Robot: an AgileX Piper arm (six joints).
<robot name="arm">
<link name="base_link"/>
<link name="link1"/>
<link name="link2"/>
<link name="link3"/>
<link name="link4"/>
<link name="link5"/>
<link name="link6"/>
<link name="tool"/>
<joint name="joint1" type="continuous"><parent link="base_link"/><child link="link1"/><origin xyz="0 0 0.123" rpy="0 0 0"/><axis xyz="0 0 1"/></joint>
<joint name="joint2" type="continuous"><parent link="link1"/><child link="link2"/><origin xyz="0 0 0" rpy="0 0 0"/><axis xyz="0 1 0"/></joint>
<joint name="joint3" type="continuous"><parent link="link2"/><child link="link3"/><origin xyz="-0.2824 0 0.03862" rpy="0 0 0"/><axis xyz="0 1 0"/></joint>
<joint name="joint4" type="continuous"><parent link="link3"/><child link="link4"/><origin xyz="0.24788 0 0.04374" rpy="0 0 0"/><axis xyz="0.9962 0 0.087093"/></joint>
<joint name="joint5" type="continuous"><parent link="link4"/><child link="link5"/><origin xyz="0 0 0" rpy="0 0 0"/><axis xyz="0 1 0"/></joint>
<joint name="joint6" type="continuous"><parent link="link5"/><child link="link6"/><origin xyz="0.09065 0 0.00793" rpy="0 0 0"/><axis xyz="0.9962 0 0.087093"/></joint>
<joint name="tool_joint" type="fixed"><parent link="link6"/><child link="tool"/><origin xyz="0 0 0" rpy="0 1.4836 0"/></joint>
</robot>
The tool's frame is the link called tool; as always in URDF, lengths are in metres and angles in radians. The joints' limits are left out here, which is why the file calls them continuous.
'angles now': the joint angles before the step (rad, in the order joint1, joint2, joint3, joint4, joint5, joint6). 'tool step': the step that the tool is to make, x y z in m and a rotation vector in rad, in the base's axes. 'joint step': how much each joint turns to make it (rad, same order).
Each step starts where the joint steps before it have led.
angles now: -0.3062 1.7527 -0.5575 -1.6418 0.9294 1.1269
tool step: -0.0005 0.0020 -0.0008 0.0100 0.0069 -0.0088
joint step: 0.0075 0.0000 -0.0001 0.0252 0.0000 -0.0121
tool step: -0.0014 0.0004 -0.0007 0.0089 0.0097 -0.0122
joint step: 0.0001 -0.0001 0.0000 0.0225 0.0000 -0.0150
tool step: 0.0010 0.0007 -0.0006 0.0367 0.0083 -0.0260
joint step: -0.0001 0.0000 -0.0167 0.0649 -0.0170 -0.0446
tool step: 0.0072 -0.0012 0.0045 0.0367 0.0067 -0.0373
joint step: 0.0002 0.0002 -0.0517 0.1028 -0.0044 -0.0879
